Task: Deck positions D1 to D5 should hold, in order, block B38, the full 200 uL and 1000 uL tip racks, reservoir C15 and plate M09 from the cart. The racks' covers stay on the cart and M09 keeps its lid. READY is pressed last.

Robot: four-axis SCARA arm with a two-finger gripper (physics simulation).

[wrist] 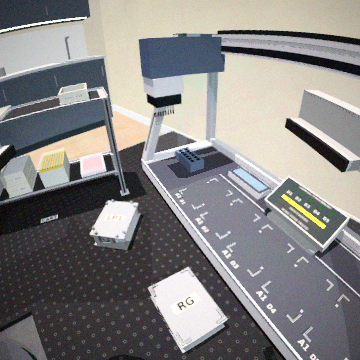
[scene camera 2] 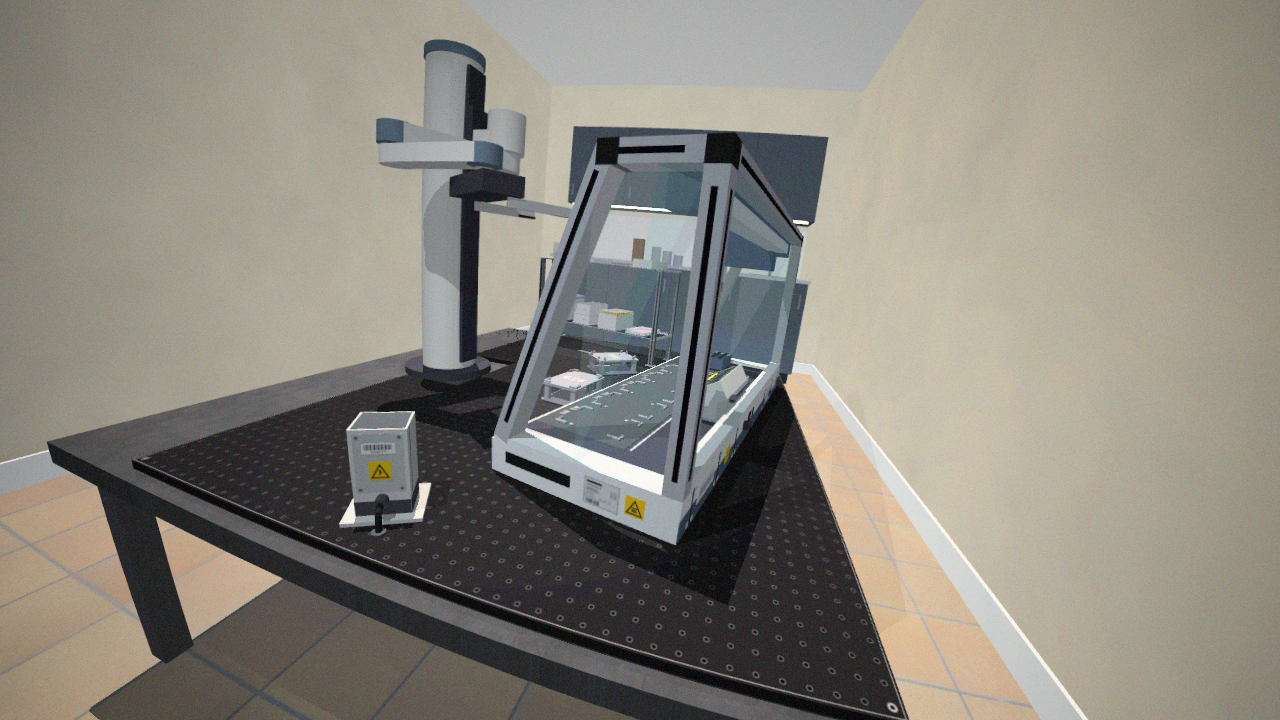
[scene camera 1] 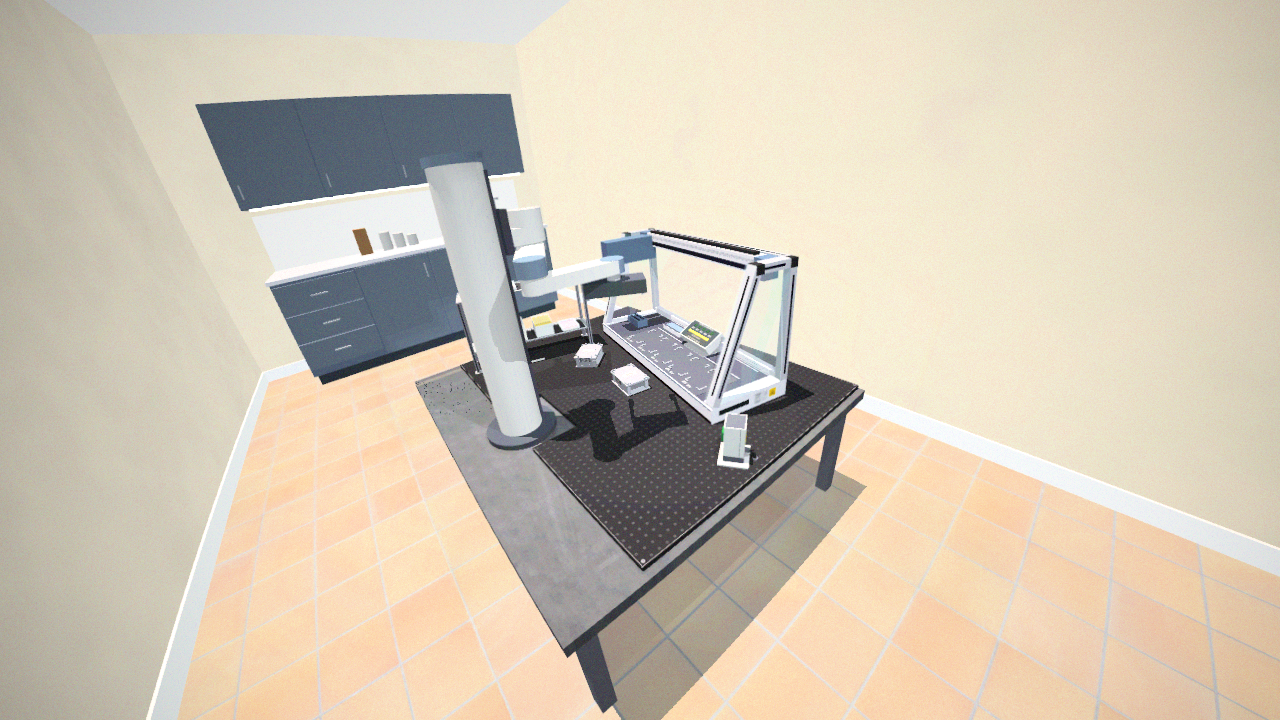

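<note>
Scene camera 2 shows the gripper [scene camera 2: 551, 214], which holds nothing, and a white box with green panel [scene camera 2: 349, 519]. The wrist view shows the gripper [wrist: 148, 113] together with a pipetting head [wrist: 163, 91]. In scene camera 1 there are the gripper [scene camera 1: 613, 282] and the white box with green panel [scene camera 1: 731, 438].
</note>
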